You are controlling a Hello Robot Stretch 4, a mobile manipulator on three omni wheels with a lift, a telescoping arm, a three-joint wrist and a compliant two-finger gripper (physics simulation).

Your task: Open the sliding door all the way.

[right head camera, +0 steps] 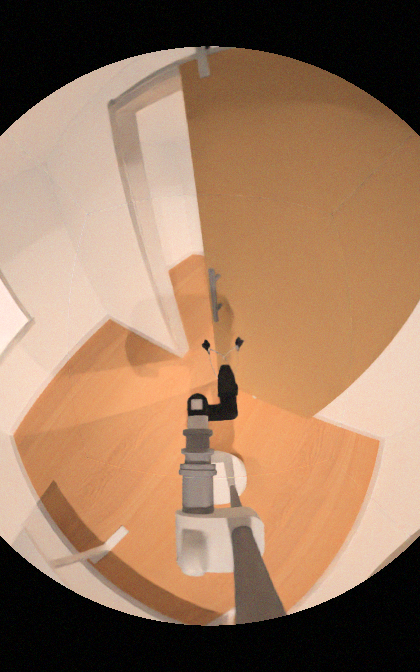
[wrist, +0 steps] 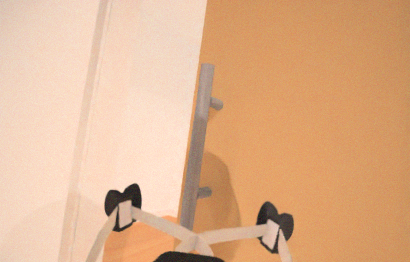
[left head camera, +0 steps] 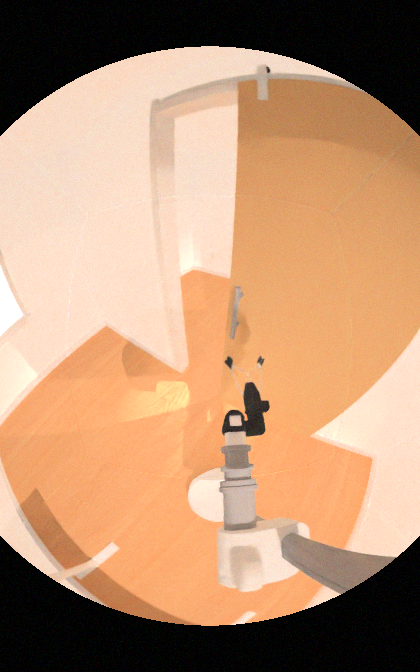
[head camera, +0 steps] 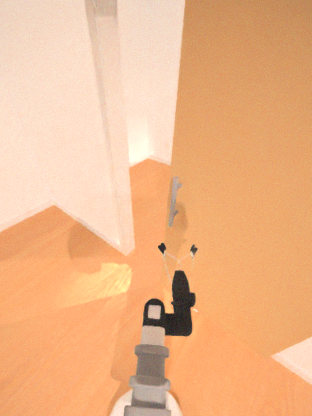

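Seen in the pictures: gripper, fingertip midpoint: (right head camera: pixel 221 338) (wrist: pixel 199 208) (left head camera: pixel 243 356) (head camera: pixel 177 244); robot's base at its link origin: (right head camera: pixel 218 476) (left head camera: pixel 217 493).
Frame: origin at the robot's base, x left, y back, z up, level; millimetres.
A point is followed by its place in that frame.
Observation:
The orange-brown sliding door (head camera: pixel 245 150) @(x -288, y -713, z 1321 mm) (left head camera: pixel 300 225) @(x -258, y -733, z 1460 mm) (right head camera: pixel 280 200) @(x -307, y -701, z 1454 mm) (wrist: pixel 320 100) @(x -252, y -737, z 1102 mm) stands on the right, with a gap between its left edge and the white door frame. Its grey bar handle (head camera: pixel 173 201) @(x -59, y -779, z 1026 mm) (left head camera: pixel 235 312) @(x -61, y -779, z 1023 mm) (right head camera: pixel 213 295) @(x -60, y -779, z 1019 mm) (wrist: pixel 198 135) @(x -60, y -778, z 1020 mm) is upright near the door's left edge, on two short posts. My gripper (head camera: pixel 178 248) @(x -82, y -579, z 943 mm) (left head camera: pixel 245 361) @(x -82, y -579, z 943 mm) (right head camera: pixel 223 344) @(x -82, y -579, z 943 mm) (wrist: pixel 199 208) @(x -82, y -579, z 943 mm) is open with its fingers wide apart. It is empty and stands back from the handle, apart from it. In the wrist view the handle's lower part shows between the two fingers, beyond them.
The white door frame post (head camera: pixel 112 125) @(x 328, y -1184, z 1271 mm) (left head camera: pixel 167 225) @(x 310, y -1213, z 1359 mm) (right head camera: pixel 142 215) @(x 316, y -1203, z 1376 mm) stands left of the gap. An overhead rail (left head camera: pixel 200 88) @(x 111, y -986, z 2135 mm) (right head camera: pixel 150 80) runs above the door. A white wall and wooden floor show through the gap. White walls stand left and right of my base.

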